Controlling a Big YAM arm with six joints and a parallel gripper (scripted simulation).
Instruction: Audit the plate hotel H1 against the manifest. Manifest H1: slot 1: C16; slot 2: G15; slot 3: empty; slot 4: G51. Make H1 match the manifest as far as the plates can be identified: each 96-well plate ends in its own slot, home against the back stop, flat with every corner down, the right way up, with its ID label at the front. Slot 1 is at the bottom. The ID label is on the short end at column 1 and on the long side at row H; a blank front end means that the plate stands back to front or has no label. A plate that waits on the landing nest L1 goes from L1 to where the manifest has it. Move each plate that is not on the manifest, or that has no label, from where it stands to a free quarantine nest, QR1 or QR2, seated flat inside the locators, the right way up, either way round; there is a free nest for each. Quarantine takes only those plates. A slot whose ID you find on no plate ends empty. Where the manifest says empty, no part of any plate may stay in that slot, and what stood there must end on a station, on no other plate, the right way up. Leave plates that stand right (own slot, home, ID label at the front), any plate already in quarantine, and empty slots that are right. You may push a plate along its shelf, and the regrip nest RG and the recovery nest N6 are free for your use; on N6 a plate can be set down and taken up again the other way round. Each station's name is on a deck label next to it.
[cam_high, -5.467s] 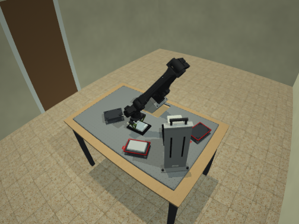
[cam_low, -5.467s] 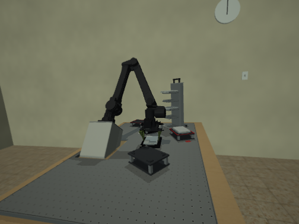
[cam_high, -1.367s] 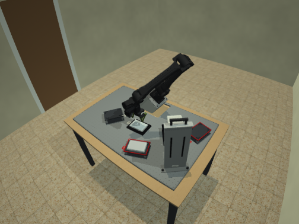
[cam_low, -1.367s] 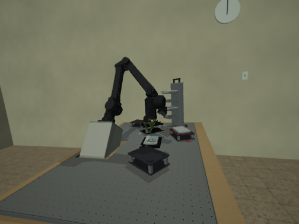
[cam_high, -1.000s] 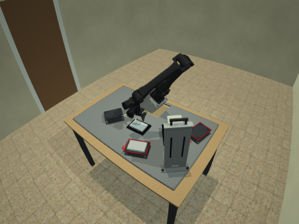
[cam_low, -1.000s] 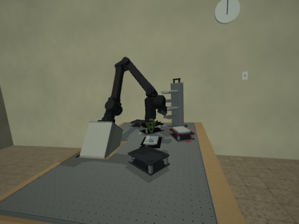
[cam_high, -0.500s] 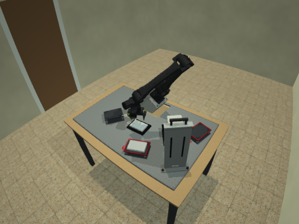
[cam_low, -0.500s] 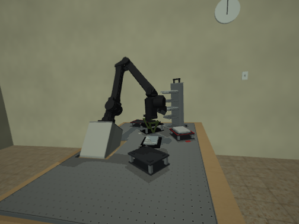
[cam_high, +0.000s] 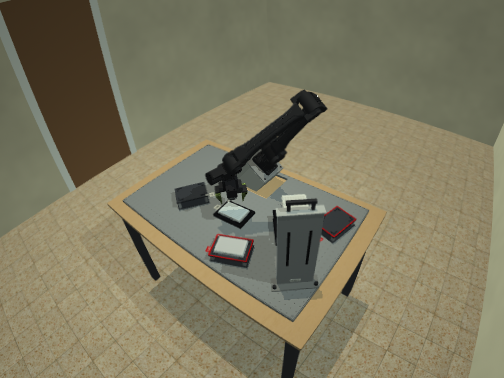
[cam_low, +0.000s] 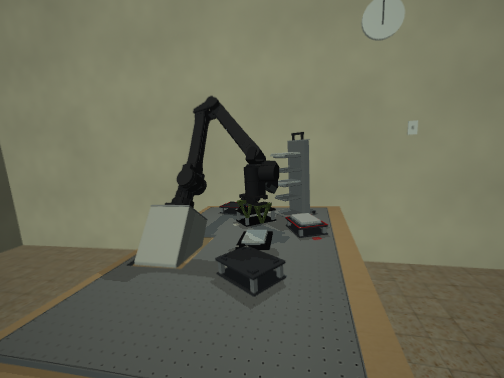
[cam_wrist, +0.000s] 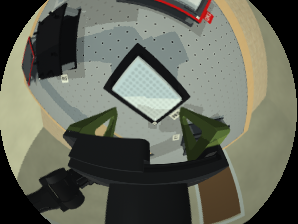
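The black recovery nest N6 is 9 cm below my hand. From my hand the other things lie so: N6 deck label (1 cm ahead, 11 cm to the right, 9 cm below); grey plate hotel H1 (15 cm ahead, 44 cm to the left, 10 cm above); red-rimmed quarantine nest (19 cm ahead, 15 cm to the left, 6 cm below).
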